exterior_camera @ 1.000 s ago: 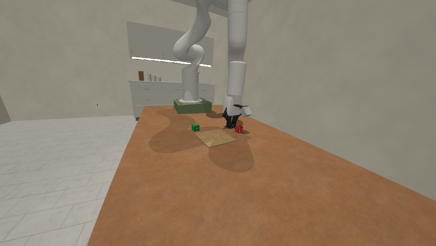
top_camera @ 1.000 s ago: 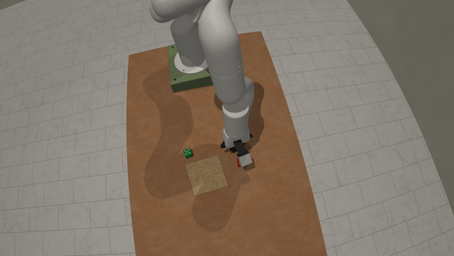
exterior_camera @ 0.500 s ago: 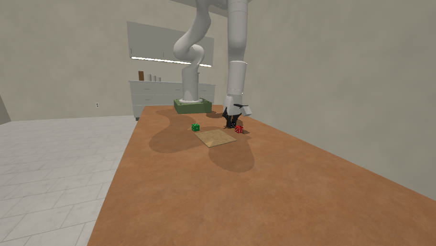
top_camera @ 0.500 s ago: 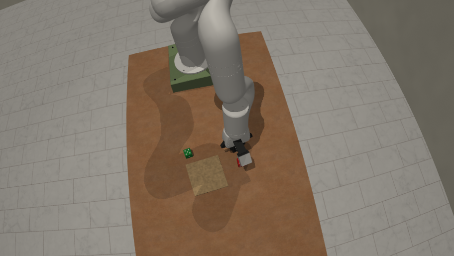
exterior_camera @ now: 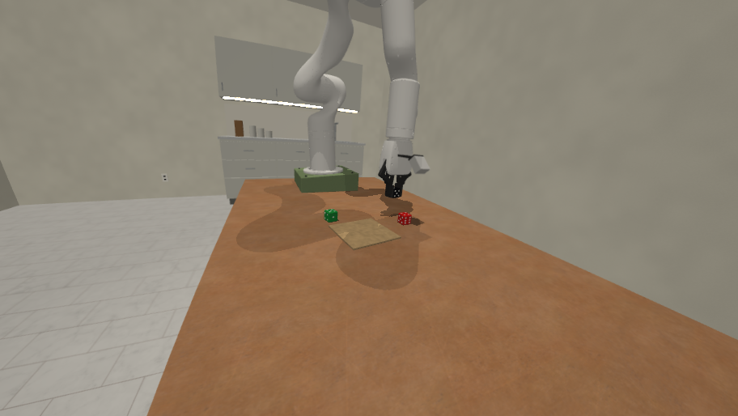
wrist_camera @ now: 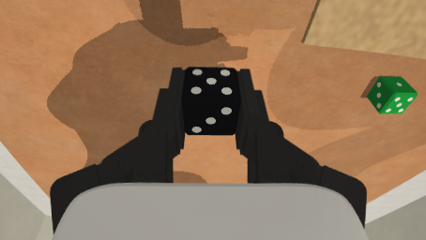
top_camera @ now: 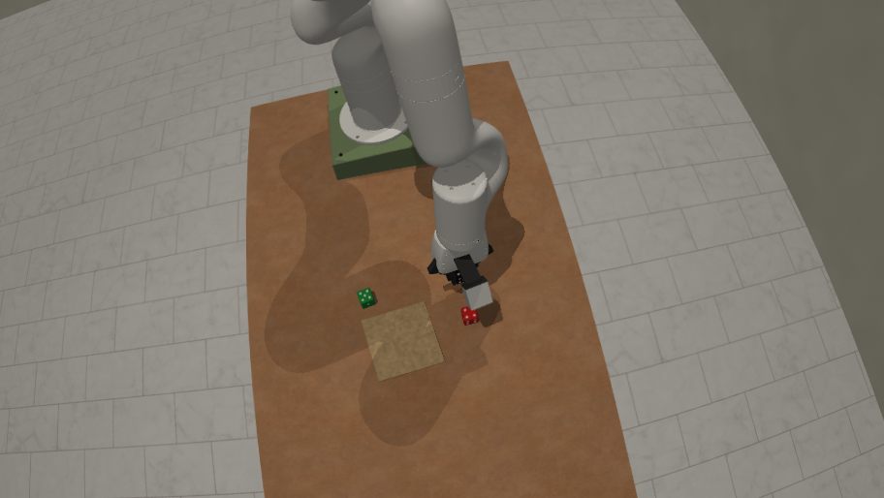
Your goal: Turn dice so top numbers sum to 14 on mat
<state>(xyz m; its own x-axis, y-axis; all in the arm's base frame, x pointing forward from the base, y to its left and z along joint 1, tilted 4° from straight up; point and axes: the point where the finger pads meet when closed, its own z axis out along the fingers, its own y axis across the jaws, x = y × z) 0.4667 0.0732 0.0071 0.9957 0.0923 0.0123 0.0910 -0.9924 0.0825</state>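
The tan square mat lies 80 mm ahead of my hand, 150 mm to the right of it and 80 mm below it. Also, from my hand: black die (10 mm below); then green die (30 mm behind, 200 mm to the right, 70 mm below); then red die (70 mm ahead, 70 mm below).
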